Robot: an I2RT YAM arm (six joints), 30 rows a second.
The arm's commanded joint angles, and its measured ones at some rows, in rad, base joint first. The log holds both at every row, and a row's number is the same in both.
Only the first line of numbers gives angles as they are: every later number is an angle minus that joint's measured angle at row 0.
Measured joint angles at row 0:
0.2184, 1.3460, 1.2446, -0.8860, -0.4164, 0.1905
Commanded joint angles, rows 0 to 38:
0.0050, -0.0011, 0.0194, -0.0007, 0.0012, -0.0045
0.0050, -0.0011, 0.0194, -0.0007, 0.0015, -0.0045
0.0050, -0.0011, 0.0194, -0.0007, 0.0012, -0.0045
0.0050, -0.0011, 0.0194, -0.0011, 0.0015, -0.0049
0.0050, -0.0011, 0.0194, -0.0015, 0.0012, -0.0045
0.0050, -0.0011, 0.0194, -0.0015, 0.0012, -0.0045
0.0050, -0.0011, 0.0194, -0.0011, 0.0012, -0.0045
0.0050, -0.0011, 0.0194, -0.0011, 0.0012, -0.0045
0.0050, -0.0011, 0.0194, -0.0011, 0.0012, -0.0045
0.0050, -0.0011, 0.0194, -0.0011, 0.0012, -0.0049
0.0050, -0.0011, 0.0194, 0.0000, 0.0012, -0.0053
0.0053, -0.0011, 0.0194, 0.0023, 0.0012, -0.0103
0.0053, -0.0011, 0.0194, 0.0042, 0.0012, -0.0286
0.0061, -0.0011, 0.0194, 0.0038, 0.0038, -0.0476
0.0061, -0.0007, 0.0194, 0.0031, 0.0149, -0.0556
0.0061, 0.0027, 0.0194, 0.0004, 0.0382, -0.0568
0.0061, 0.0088, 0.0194, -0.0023, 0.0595, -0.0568
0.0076, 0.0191, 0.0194, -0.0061, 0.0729, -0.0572
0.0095, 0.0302, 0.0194, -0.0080, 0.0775, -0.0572
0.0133, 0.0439, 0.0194, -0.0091, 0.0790, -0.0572
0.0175, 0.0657, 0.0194, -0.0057, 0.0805, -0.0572
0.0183, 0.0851, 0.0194, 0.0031, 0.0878, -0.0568
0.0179, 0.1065, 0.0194, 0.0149, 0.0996, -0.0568
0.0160, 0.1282, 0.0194, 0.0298, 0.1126, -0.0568
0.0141, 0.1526, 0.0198, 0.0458, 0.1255, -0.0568
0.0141, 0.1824, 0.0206, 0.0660, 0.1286, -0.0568
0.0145, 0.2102, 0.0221, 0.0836, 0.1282, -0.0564
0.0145, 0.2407, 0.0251, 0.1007, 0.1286, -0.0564
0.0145, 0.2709, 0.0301, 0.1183, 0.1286, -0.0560
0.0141, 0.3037, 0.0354, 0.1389, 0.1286, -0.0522
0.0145, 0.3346, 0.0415, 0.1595, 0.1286, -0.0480
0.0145, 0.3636, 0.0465, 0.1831, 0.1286, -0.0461
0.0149, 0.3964, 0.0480, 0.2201, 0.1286, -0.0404
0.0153, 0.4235, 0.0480, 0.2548, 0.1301, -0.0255
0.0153, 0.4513, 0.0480, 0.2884, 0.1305, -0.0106
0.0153, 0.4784, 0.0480, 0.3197, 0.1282, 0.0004
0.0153, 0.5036, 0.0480, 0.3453, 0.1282, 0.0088
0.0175, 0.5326, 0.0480, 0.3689, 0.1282, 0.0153
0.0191, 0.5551, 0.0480, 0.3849, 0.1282, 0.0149
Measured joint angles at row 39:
0.0042, 0.5017, 0.0236, 0.3624, 0.1251, -0.0148
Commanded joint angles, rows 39 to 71:
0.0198, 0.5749, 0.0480, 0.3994, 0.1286, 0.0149
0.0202, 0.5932, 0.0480, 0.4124, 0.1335, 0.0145
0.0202, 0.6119, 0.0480, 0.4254, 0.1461, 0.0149
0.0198, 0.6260, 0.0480, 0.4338, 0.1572, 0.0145
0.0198, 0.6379, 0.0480, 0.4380, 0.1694, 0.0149
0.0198, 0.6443, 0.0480, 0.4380, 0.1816, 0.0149
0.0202, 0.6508, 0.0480, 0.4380, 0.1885, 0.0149
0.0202, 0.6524, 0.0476, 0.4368, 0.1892, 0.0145
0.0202, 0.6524, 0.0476, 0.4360, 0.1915, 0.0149
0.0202, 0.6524, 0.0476, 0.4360, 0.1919, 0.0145
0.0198, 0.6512, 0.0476, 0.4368, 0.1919, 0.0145
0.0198, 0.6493, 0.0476, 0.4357, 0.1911, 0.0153
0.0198, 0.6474, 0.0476, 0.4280, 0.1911, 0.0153
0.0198, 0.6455, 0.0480, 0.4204, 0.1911, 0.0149
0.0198, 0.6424, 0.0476, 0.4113, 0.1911, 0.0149
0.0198, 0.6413, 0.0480, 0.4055, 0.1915, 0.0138
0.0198, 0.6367, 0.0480, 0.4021, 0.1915, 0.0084
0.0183, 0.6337, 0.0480, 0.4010, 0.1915, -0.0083
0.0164, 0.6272, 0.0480, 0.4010, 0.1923, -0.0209
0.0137, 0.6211, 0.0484, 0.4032, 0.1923, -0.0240
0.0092, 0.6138, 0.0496, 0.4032, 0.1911, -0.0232
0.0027, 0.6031, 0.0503, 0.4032, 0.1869, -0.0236
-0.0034, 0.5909, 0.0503, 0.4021, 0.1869, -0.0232
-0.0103, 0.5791, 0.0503, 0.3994, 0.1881, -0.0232
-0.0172, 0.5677, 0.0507, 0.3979, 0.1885, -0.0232
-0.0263, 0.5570, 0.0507, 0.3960, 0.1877, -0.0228
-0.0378, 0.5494, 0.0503, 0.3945, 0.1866, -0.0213
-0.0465, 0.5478, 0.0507, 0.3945, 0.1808, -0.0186
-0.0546, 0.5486, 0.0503, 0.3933, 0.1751, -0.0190
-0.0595, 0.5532, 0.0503, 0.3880, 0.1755, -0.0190
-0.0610, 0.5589, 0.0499, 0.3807, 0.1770, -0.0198
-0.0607, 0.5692, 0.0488, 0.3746, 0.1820, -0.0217
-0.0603, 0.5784, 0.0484, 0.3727, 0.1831, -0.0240
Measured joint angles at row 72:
-0.0538, 0.5669, 0.0366, 0.3815, 0.1824, -0.0129
